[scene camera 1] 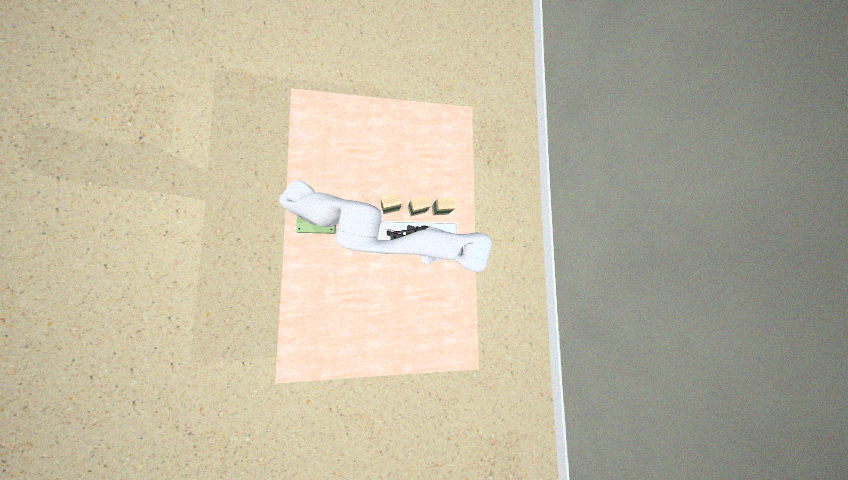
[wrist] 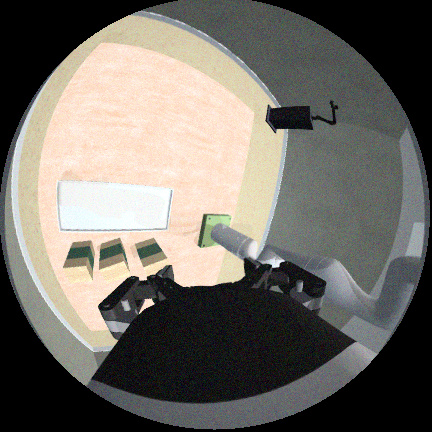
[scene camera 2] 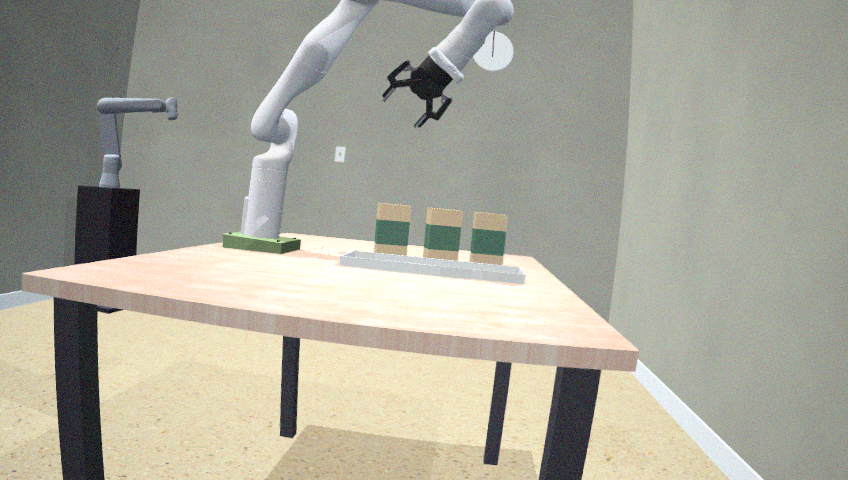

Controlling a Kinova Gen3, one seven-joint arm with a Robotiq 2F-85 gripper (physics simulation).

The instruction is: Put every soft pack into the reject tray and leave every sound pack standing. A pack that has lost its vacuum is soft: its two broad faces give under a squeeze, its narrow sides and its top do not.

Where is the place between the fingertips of my gripper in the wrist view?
208,269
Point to a reject tray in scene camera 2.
358,259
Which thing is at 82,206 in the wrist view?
A reject tray.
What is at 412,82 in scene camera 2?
My gripper.
